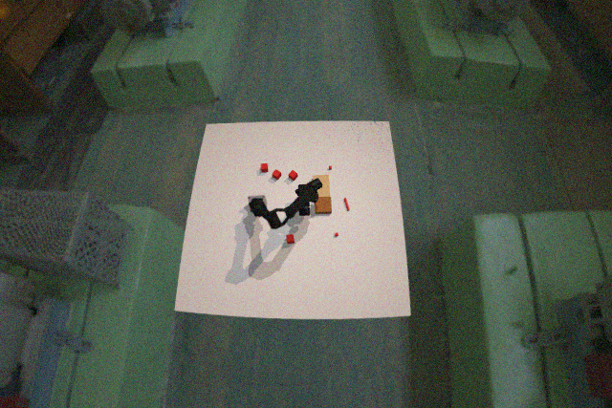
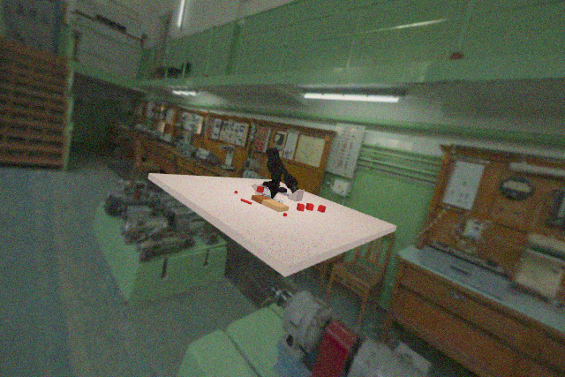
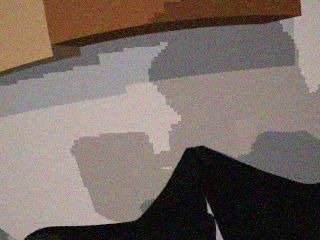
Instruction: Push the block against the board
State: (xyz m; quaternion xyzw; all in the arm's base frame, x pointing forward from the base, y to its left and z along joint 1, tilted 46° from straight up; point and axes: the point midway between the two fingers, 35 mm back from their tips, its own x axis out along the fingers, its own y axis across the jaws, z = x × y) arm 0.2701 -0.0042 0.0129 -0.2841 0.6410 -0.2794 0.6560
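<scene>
Right now the brown square block is 110 mm ahead of my gripper tip. From my gripper tip the other things lie so: tan board 120 mm to the left, 110 mm ahead; thin red stick 250 mm ahead, 10 mm below.
</scene>
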